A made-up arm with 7 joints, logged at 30 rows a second.
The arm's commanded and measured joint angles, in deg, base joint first. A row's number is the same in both.
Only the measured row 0 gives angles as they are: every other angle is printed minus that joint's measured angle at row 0.
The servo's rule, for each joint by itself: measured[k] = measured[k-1] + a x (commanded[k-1-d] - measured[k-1]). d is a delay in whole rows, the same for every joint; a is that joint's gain. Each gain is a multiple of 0.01, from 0.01 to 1. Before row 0 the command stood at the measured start. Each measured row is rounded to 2 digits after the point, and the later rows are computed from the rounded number. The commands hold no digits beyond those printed.
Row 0, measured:
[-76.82 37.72 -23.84 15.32 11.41 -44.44 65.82]
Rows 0 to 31, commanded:
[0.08 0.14 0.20 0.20 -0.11 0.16 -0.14]
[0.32 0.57 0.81 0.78 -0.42 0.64 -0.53]
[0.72 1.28 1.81 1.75 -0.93 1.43 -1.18]
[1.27 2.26 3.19 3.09 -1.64 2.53 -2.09]
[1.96 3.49 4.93 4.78 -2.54 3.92 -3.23]
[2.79 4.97 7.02 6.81 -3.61 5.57 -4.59]
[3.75 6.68 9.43 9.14 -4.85 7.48 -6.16]
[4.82 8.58 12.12 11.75 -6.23 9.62 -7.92]
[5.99 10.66 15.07 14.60 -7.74 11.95 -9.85]
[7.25 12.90 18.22 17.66 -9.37 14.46 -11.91]
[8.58 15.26 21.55 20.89 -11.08 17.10 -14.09]
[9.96 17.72 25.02 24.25 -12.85 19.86 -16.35]
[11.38 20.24 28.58 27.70 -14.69 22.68 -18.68]
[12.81 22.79 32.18 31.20 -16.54 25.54 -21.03]
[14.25 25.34 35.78 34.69 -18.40 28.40 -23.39]
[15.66 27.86 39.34 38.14 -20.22 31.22 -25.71]
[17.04 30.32 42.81 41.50 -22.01 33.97 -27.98]
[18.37 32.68 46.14 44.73 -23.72 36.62 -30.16]
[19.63 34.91 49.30 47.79 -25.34 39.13 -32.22]
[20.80 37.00 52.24 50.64 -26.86 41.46 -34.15]
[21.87 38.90 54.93 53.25 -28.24 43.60 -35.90]
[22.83 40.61 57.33 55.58 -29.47 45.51 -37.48]
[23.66 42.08 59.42 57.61 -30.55 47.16 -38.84]
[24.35 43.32 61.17 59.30 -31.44 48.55 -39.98]
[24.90 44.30 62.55 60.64 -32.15 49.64 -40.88]
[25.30 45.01 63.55 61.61 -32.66 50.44 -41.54]
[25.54 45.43 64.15 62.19 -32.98 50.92 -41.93]
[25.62 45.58 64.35 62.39 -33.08 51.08 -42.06]
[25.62 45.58 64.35 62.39 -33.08 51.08 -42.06]
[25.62 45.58 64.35 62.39 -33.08 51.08 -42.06]
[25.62 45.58 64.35 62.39 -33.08 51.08 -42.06]
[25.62 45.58 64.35 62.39 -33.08 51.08 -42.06]
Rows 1 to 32, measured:
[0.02 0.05 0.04 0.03 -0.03 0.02 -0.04]
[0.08 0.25 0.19 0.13 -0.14 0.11 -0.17]
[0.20 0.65 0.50 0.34 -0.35 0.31 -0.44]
[0.40 1.28 1.01 0.70 -0.70 0.64 -0.89]
[0.70 2.14 1.75 1.23 -1.20 1.13 -1.52]
[1.10 3.24 2.75 1.96 -1.85 1.80 -2.35]
[1.60 4.58 4.02 2.89 -2.66 2.65 -3.38]
[2.21 6.14 5.56 4.04 -3.62 3.70 -4.61]
[2.93 7.90 7.37 5.41 -4.73 4.94 -6.02]
[3.75 9.85 9.43 7.00 -5.98 6.37 -7.61]
[4.67 11.96 11.73 8.81 -7.36 7.98 -9.36]
[5.68 14.21 14.26 10.82 -8.84 9.76 -11.25]
[6.76 16.56 16.98 13.01 -10.42 11.70 -13.26]
[7.91 18.99 19.87 15.37 -12.07 13.78 -15.36]
[9.11 21.47 22.89 17.88 -13.78 15.97 -17.53]
[10.35 23.96 26.02 20.51 -15.52 18.26 -19.74]
[11.62 26.44 29.21 23.24 -17.27 20.62 -21.96]
[12.90 28.87 32.43 26.03 -19.01 23.02 -24.17]
[14.18 31.23 35.64 28.86 -20.72 25.44 -26.34]
[15.44 33.48 38.79 31.69 -22.38 27.84 -28.45]
[16.66 35.59 41.86 34.49 -23.96 30.20 -30.46]
[17.83 37.55 44.80 37.23 -25.45 32.50 -32.36]
[18.94 39.32 47.58 39.88 -26.83 34.70 -34.11]
[19.97 40.88 50.16 42.40 -28.07 36.78 -35.69]
[20.91 42.21 52.51 44.77 -29.17 38.71 -37.09]
[21.74 43.30 54.61 46.96 -30.11 40.47 -38.29]
[22.46 44.13 56.42 48.94 -30.88 42.04 -39.27]
[23.06 44.70 57.93 50.69 -31.47 43.40 -40.02]
[23.55 45.04 59.15 52.21 -31.90 44.55 -40.57]
[23.94 45.25 60.14 53.53 -32.22 45.53 -40.97]
[24.26 45.38 60.94 54.68 -32.45 46.36 -41.26]
[24.52 45.46 61.59 55.68 -32.62 47.07 -41.48]
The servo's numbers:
d 0
a 0.19 0.39 0.19 0.13 0.27 0.15 0.27

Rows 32 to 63, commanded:
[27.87 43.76 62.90 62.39 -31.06 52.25 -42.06]
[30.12 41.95 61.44 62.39 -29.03 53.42 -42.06]
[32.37 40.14 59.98 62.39 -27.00 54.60 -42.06]
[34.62 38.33 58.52 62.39 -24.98 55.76 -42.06]
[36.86 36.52 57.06 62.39 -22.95 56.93 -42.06]
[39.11 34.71 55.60 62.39 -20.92 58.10 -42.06]
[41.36 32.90 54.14 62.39 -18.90 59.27 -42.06]
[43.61 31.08 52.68 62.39 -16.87 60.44 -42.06]
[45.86 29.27 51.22 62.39 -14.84 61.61 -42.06]
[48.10 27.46 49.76 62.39 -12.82 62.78 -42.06]
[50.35 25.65 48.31 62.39 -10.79 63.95 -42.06]
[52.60 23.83 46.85 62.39 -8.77 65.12 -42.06]
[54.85 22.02 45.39 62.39 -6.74 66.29 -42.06]
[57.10 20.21 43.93 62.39 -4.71 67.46 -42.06]
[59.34 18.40 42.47 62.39 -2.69 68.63 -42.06]
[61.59 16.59 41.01 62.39 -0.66 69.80 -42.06]
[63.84 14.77 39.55 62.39 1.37 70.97 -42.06]
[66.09 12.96 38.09 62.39 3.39 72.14 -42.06]
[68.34 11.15 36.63 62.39 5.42 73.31 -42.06]
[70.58 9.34 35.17 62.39 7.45 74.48 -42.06]
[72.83 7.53 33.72 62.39 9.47 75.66 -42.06]
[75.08 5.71 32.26 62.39 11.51 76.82 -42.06]
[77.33 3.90 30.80 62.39 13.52 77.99 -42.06]
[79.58 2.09 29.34 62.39 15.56 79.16 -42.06]
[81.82 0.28 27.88 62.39 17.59 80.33 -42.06]
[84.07 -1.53 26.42 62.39 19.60 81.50 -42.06]
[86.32 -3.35 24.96 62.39 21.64 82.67 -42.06]
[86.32 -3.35 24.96 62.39 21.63 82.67 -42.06]
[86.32 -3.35 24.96 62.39 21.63 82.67 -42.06]
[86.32 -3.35 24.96 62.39 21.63 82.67 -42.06]
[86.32 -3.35 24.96 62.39 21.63 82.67 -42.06]
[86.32 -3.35 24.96 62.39 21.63 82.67 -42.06]
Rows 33 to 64, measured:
[25.16 44.80 61.84 56.55 -32.20 47.85 -41.64]
[26.10 43.69 61.76 57.31 -31.34 48.69 -41.75]
[27.29 42.31 61.42 57.97 -30.17 49.58 -41.83]
[28.68 40.76 60.87 58.54 -28.77 50.51 -41.89]
[30.23 39.11 60.15 59.04 -27.20 51.47 -41.94]
[31.92 37.39 59.29 59.48 -25.50 52.46 -41.97]
[33.71 35.64 58.31 59.86 -23.72 53.48 -41.99]
[35.59 33.86 57.24 60.19 -21.87 54.52 -42.01]
[37.54 32.07 56.10 60.48 -19.97 55.58 -42.02]
[39.55 30.27 54.90 60.73 -18.04 56.66 -42.03]
[41.60 28.47 53.65 60.95 -16.08 57.75 -42.04]
[43.69 26.66 52.36 61.14 -14.11 58.86 -42.05]
[45.81 24.85 51.04 61.30 -12.12 59.97 -42.05]
[47.96 23.04 49.69 61.44 -10.12 61.09 -42.05]
[50.12 21.23 48.32 61.56 -8.11 62.22 -42.05]
[52.30 19.42 46.93 61.67 -6.10 63.36 -42.05]
[54.49 17.61 45.53 61.76 -4.08 64.50 -42.05]
[56.69 15.80 44.12 61.84 -2.06 65.65 -42.05]
[58.90 13.99 42.70 61.91 -0.04 66.80 -42.05]
[61.12 12.18 41.27 61.97 1.98 67.95 -42.05]
[63.34 10.37 39.84 62.02 4.00 69.11 -42.05]
[65.57 8.55 38.40 62.07 6.03 70.27 -42.05]
[67.80 6.74 36.96 62.11 8.05 71.43 -42.05]
[70.04 4.93 35.51 62.15 10.08 72.59 -42.05]
[72.28 3.12 34.06 62.18 12.11 73.75 -42.05]
[74.52 1.31 32.61 62.21 14.13 74.91 -42.05]
[76.76 -0.51 31.16 62.23 16.16 76.07 -42.05]
[78.58 -1.62 29.98 62.25 17.64 77.06 -42.05]
[80.05 -2.29 29.03 62.27 18.72 77.90 -42.05]
[81.24 -2.70 28.26 62.29 19.51 78.62 -42.05]
[82.21 -2.95 27.63 62.30 20.08 79.23 -42.05]
[82.99 -3.11 27.12 62.31 20.50 79.75 -42.05]

